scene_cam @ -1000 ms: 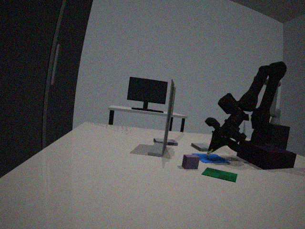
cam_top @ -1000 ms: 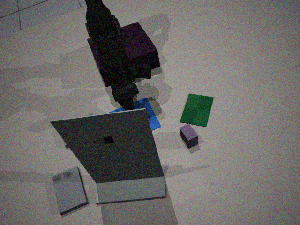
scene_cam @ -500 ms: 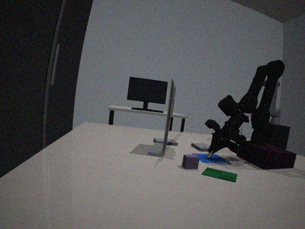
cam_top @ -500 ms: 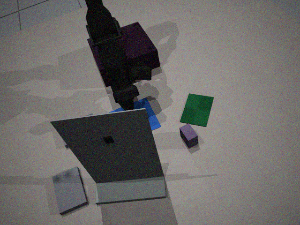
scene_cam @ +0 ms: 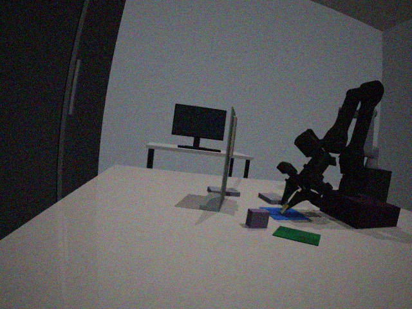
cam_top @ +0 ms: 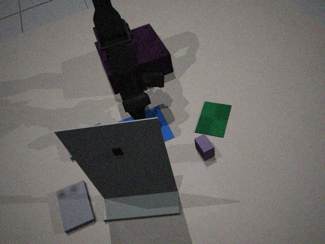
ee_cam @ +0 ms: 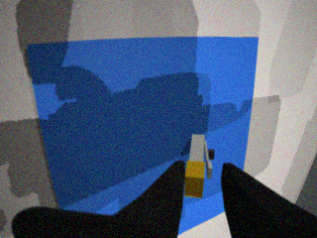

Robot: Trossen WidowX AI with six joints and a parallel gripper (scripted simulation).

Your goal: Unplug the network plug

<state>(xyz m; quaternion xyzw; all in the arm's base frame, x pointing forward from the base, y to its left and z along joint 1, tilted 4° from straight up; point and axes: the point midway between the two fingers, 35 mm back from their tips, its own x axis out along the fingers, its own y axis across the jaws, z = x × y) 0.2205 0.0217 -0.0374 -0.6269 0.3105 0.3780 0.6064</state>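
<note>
Now: the network plug right at my gripper tip. Also, from my gripper tip: blue marked square (2 cm below, 1 cm behind); purple cube (13 cm to the left, 11 cm ahead); green flat patch (18 cm to the left, 2 cm below, 2 cm ahead).
</note>
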